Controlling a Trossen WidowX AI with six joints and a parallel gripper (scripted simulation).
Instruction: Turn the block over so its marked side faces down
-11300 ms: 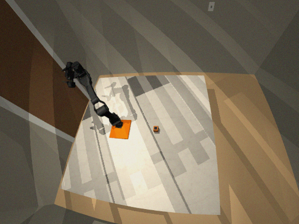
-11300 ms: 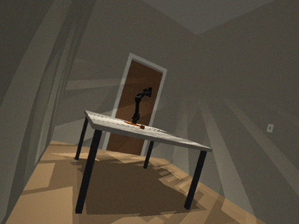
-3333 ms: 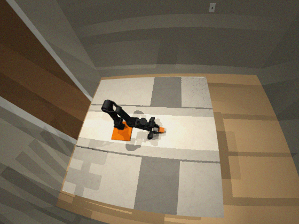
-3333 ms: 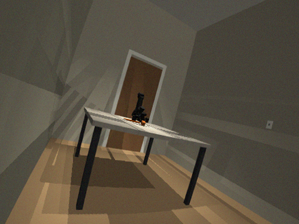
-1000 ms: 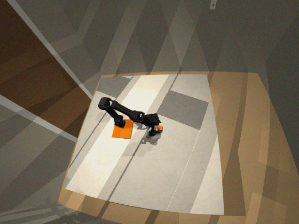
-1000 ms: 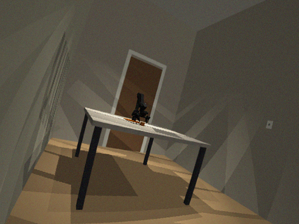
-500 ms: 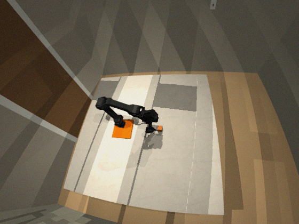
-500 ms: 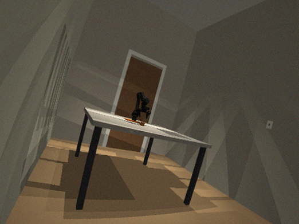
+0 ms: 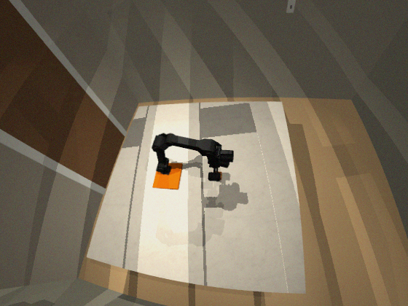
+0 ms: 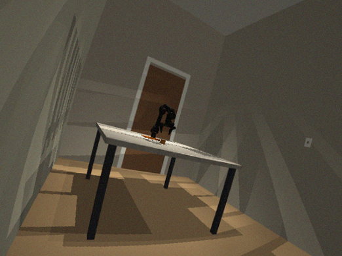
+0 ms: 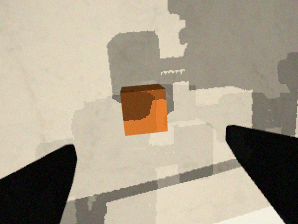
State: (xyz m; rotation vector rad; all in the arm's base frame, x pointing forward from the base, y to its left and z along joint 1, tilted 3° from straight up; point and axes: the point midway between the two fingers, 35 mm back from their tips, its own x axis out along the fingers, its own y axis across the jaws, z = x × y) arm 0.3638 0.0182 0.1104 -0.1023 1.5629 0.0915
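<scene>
Right now my gripper tip is 8 cm above the block and 1 cm past it.
</scene>
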